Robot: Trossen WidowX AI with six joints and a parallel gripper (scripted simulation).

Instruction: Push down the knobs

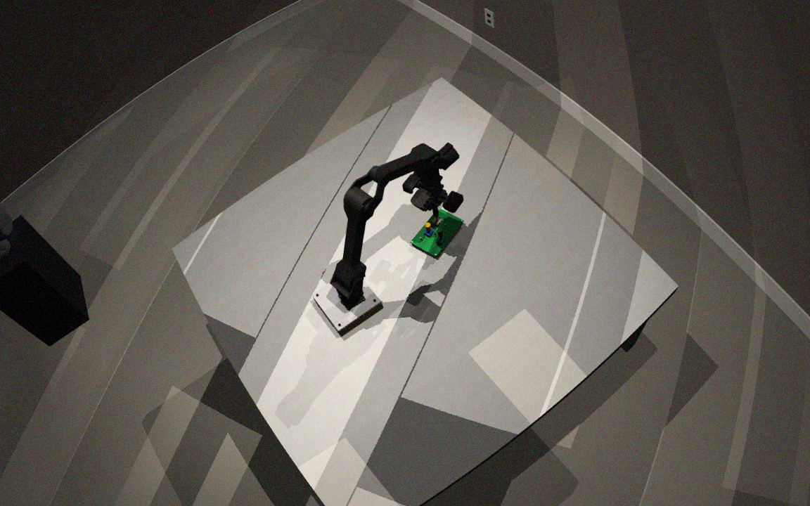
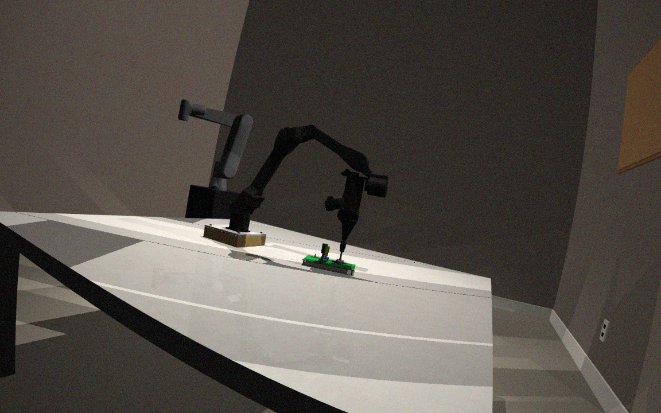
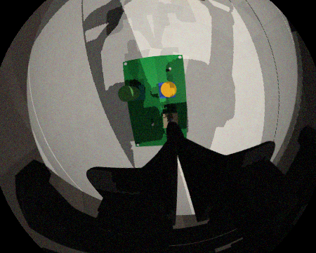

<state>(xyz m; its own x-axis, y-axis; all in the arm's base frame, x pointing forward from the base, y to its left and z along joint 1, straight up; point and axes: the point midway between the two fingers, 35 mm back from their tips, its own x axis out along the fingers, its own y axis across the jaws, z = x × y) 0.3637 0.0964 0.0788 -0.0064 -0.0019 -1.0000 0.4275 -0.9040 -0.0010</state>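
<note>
Right now the black knob is 2 cm below my gripper tip. From my gripper tip the other things lie so: orange knob: 4 cm behind, 2 cm to the right, 5 cm below.
</note>
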